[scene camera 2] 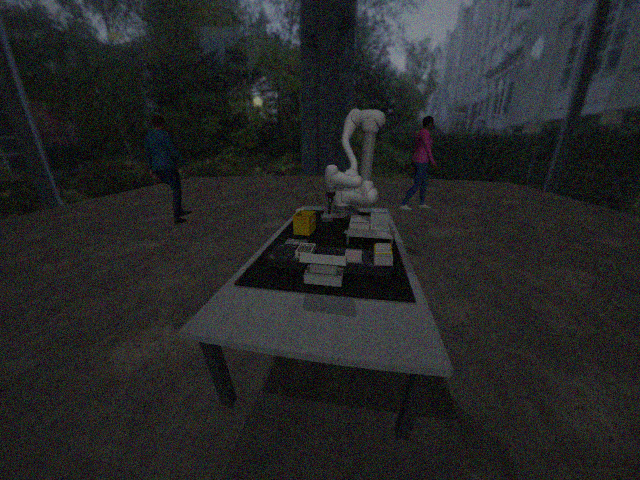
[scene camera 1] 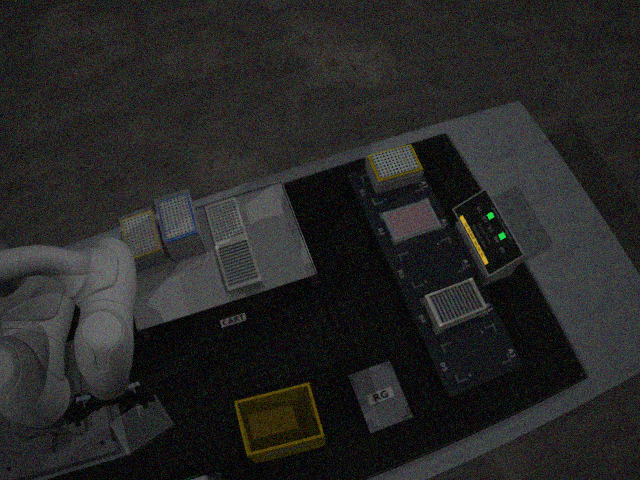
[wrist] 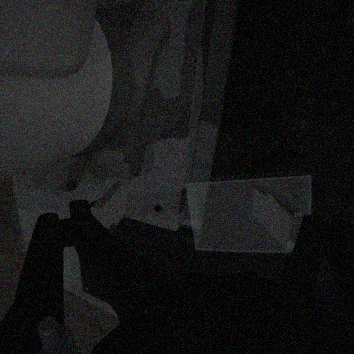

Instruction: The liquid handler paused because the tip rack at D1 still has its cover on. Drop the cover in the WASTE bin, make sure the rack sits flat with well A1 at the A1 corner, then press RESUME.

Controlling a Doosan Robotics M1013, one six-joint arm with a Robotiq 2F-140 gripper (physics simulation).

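Frame: origin at the arm's base, x ahead, y left, z up, level; centimetres.
Where they show: gripper, fingertip midpoint: (scene camera 1: 111,420) (wrist: 190,196); arm's base, origin of the base link: (scene camera 2: 342,209) (scene camera 1: 51,401) (wrist: 87,87).
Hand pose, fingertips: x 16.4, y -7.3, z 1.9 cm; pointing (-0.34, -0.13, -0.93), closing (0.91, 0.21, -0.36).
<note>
Things, the pixels of their centre, and the offset from my fingertips. "pt": a spot on its surface instead.
- dark deck, surface spot: (scene camera 1: 468,374) pt dx +81.0, dy -5.6, dz +0.4 cm
- yellow-rimmed tip rack, body centre: (scene camera 1: 394,167) (scene camera 2: 383,253) dx +78.4, dy +50.1, dz +3.9 cm
- flat pinkish-topped piece, body centre: (scene camera 1: 411,220) (scene camera 2: 353,255) dx +79.1, dy +35.6, dz +0.9 cm
- white ribbed rack, body centre: (scene camera 1: 455,304) (scene camera 2: 305,250) dx +82.5, dy +11.1, dz +1.8 cm
- yellow WASTE bin, body centre: (scene camera 1: 281,424) (scene camera 2: 304,222) dx +38.5, dy -7.5, dz +1.6 cm
- control box, surface spot: (scene camera 1: 488,240) pt dx +94.1, dy +23.0, dz +6.5 cm
- grey cart tray, body centre: (scene camera 1: 214,257) (scene camera 2: 369,229) dx +29.0, dy +37.6, dz -1.8 cm
- blue-rimmed, body centre: (scene camera 1: 181,226) (scene camera 2: 379,217) dx +22.8, dy +43.6, dz +5.7 cm
- grey pad marked RG, body centre: (scene camera 1: 380,396) (scene camera 2: 296,242) dx +61.2, dy -4.5, dz -4.4 cm
- pale grey block, body centre: (wrist: 246,213) (scene camera 1: 142,425) dx +6.1, dy -1.1, dz -3.9 cm
A dark deck (scene camera 1: 468,374) holds a yellow-rimmed tip rack (scene camera 1: 395,162) at its far end. After it come a flat pinkish-topped piece (scene camera 1: 411,220) and a white ribbed rack (scene camera 1: 455,303). I cannot read the slot labels, so I cannot tell which slot is D1. The yellow WASTE bin (scene camera 1: 279,421) (scene camera 2: 304,222) stands open at the near edge. A control box (scene camera 1: 488,240) beside the deck shows two green lights. My gripper (scene camera 1: 106,398) is open and empty, low by the arm's base and far from the deck. One dark finger (wrist: 42,267) shows in the wrist view.
A grey cart tray (scene camera 1: 279,248) carries several tip racks, one blue-rimmed (scene camera 1: 177,216). A grey pad marked RG (scene camera 1: 381,396) lies beside the bin. A pale grey block (scene camera 1: 142,421) (wrist: 242,215) sits close to my gripper. Two people walk behind the table (scene camera 2: 320,335).
</note>
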